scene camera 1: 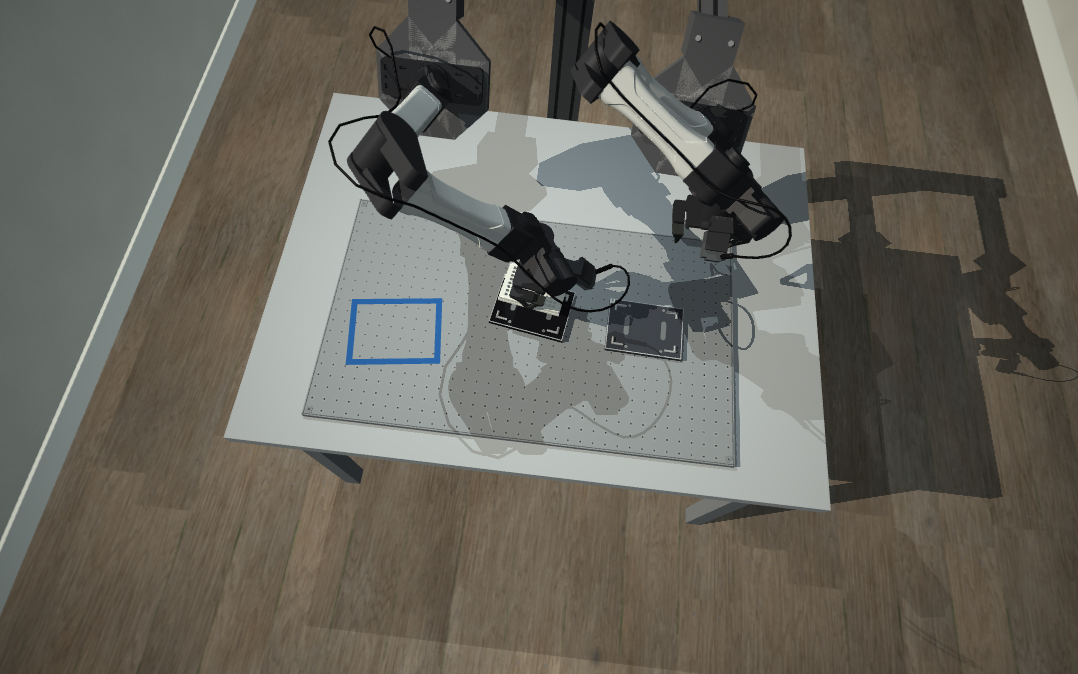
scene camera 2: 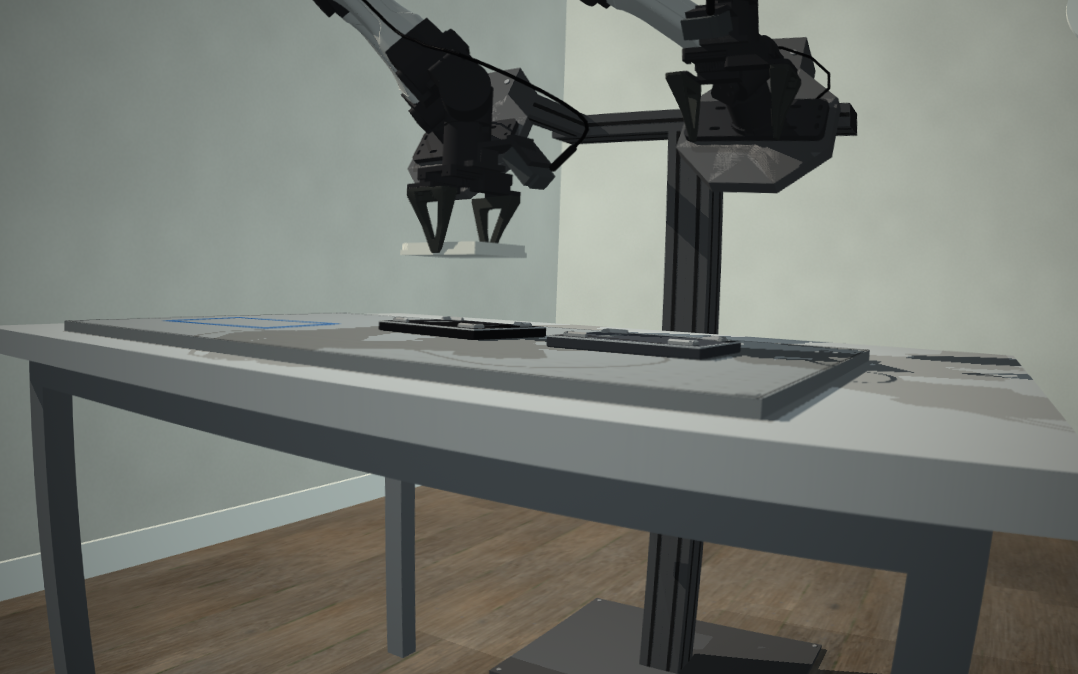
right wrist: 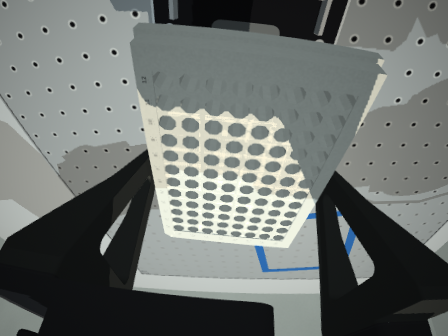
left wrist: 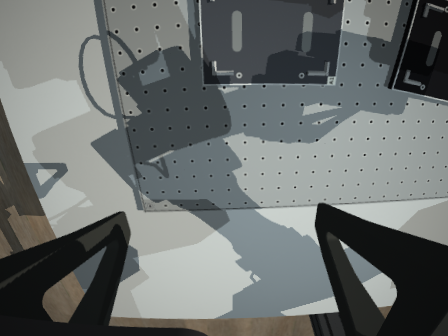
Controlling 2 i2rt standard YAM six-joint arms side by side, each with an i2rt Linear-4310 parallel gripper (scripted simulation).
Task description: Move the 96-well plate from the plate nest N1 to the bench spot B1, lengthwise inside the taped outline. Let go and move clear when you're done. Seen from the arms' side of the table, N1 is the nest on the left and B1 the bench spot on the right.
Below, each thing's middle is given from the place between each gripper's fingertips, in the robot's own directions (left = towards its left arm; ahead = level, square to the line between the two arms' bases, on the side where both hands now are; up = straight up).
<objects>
Right now my right hand (scene camera 2: 462, 254) is right at the white 96-well plate (right wrist: 217, 185). Round my right hand: grey nest N1 (scene camera 1: 644, 334) (250 mm to the left, 100 mm below, 10 mm ahead); black nest (scene camera 2: 394, 327) (100 mm below).
The grey nest N1 lies 230 mm below my left hand (scene camera 2: 733, 140), 90 mm ahead of it and 50 mm to the right of it. Also, from my left hand: black nest (300 mm to the right, 230 mm below, 80 mm ahead); then white 96-well plate (300 mm to the right, 140 mm below, 90 mm ahead).
</objects>
